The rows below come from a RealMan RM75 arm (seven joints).
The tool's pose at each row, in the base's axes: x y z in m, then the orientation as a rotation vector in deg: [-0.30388 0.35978 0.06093 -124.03 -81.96 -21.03]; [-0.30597 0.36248 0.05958 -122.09 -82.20 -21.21]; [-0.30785 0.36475 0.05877 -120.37 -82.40 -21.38]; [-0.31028 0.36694 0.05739 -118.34 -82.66 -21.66]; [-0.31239 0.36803 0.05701 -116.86 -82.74 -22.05]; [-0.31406 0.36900 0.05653 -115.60 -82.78 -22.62]
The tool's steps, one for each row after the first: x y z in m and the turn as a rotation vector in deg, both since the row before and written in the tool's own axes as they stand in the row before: [0.00058 -0.00238 0.00273 1.29 0.89 -0.77]; [0.00059 -0.00215 0.00209 1.13 0.80 -0.69]; [0.00002 -0.00242 0.00260 1.29 0.97 -0.86]; [-0.00017 -0.00210 0.00117 0.87 0.85 -0.61]; [-0.00015 -0.00162 0.00115 0.62 0.86 -0.57]
